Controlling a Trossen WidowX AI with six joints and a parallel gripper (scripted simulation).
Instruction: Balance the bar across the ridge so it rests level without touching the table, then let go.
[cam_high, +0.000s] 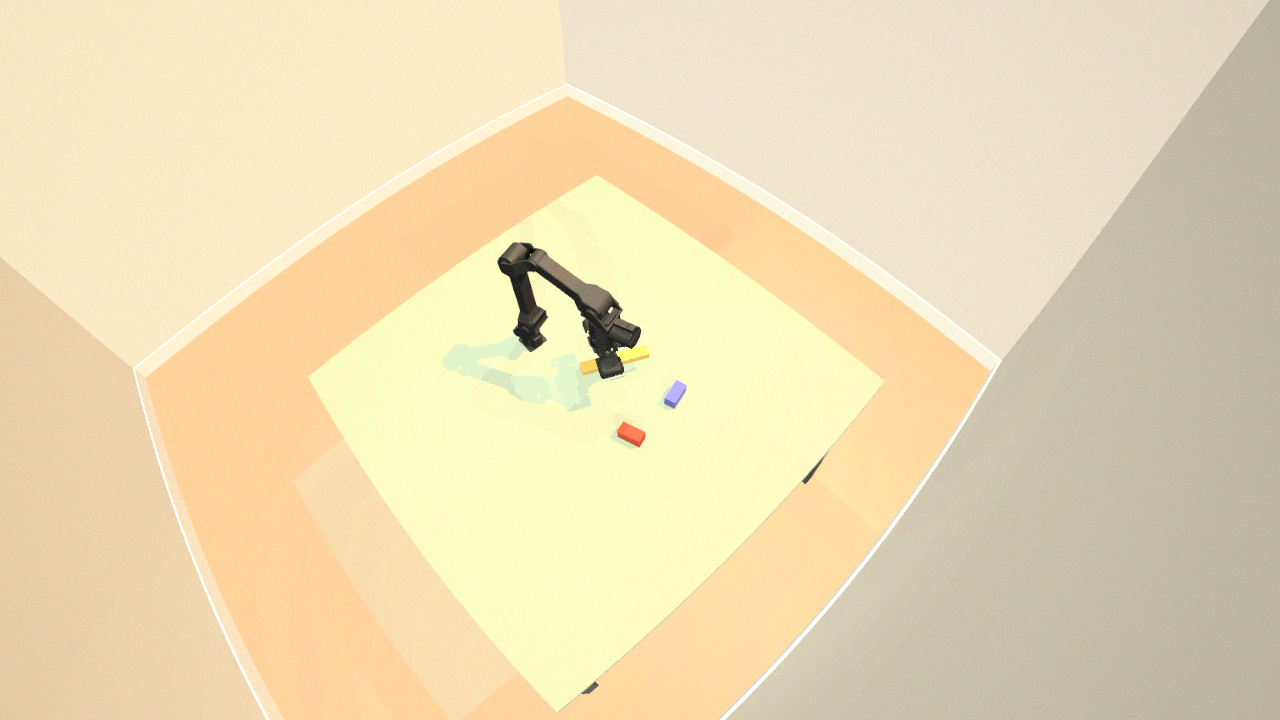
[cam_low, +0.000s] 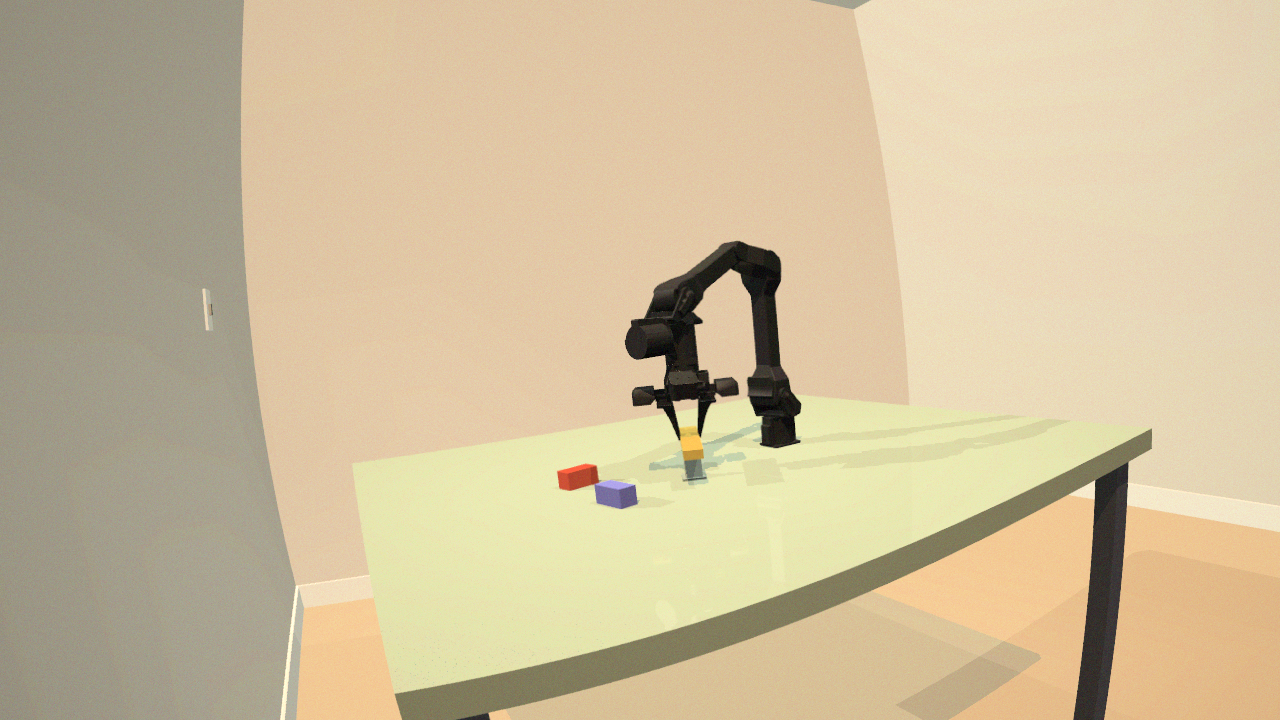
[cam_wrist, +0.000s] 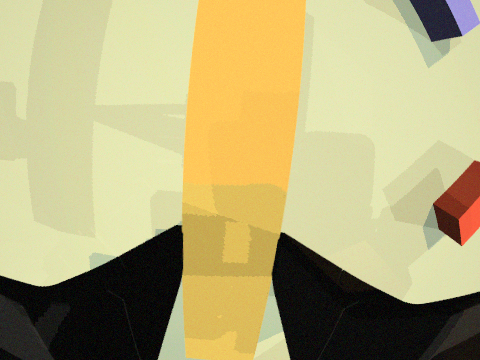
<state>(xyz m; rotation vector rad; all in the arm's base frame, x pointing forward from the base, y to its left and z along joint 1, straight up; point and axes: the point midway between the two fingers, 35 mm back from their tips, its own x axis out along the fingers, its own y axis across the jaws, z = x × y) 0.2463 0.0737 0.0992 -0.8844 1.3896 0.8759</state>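
The yellow bar is 10 mm ahead of my gripper tip and 30 mm to the left of it. From my gripper tip the other things lie so: purple block (190 mm ahead, 90 mm to the left, 50 mm below); red block (190 mm ahead, 80 mm to the right, 50 mm below).
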